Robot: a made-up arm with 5 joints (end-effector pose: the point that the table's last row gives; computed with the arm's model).
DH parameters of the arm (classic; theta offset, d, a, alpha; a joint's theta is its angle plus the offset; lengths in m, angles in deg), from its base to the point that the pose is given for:
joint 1: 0 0.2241 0 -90
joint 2: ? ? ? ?
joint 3: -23.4 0 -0.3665 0
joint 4: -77.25 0 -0.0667 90
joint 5: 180 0.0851 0 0
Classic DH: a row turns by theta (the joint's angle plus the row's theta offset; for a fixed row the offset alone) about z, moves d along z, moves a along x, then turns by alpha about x.
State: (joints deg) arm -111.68 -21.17 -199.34 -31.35 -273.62
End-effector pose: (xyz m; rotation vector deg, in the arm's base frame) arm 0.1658 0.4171 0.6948 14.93 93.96 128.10
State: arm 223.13 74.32 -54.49 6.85 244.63
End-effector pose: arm -0.1959 -0.1835 -0.2199 -154.24 29.28 -21.94
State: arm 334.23 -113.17 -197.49 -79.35 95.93
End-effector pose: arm -0.3642 0.1758 -0.1741 -77.50 138.95 -34.90
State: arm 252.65 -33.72 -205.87 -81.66 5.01
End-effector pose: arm 0.1388 0.4442 0.4970 -81.55 121.73 32.31
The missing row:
joint 2: -79.35 0 0.2933 0
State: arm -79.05 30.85 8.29 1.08 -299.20
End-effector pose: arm 0.0052 -0.0269 0.0074 -56.09 153.47 59.07
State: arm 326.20 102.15 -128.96 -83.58 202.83
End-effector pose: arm 0.4656 -0.3117 -0.0799 33.06 61.37 -9.58
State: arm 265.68 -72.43 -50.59 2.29 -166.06
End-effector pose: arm -0.0027 -0.0362 0.7262 51.87 37.50 -72.61
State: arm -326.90 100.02 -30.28 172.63 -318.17
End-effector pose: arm 0.0097 0.0063 0.0195 -70.91 5.41 -93.26
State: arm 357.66 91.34 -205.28 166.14 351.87
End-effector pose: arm 0.5540 -0.0226 0.2773 -157.44 -7.96 76.91
